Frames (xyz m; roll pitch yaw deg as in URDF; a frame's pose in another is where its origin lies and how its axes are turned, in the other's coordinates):
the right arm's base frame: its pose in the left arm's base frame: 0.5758 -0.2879 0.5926 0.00 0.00 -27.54
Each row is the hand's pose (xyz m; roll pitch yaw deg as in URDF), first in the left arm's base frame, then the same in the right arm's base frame.
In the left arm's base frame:
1: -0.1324 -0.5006 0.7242 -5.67 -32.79 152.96
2: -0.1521 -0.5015 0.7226 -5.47 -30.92 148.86
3: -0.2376 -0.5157 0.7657 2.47 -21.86 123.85
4: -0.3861 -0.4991 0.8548 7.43 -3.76 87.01
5: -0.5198 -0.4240 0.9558 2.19 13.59 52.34
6: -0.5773 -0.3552 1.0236 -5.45 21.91 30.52
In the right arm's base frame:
1: -0.5296 -0.5160 0.1316 -5.67 -32.79 -179.50
2: -0.5467 -0.5260 0.1300 -5.47 -30.92 176.40
3: -0.6159 -0.5781 0.1731 2.47 -21.86 151.39
4: -0.7553 -0.6320 0.2622 7.43 -3.76 114.55
5: -0.9085 -0.6272 0.3632 2.19 13.59 79.88
6: -0.9913 -0.5928 0.4310 -5.45 21.91 58.06

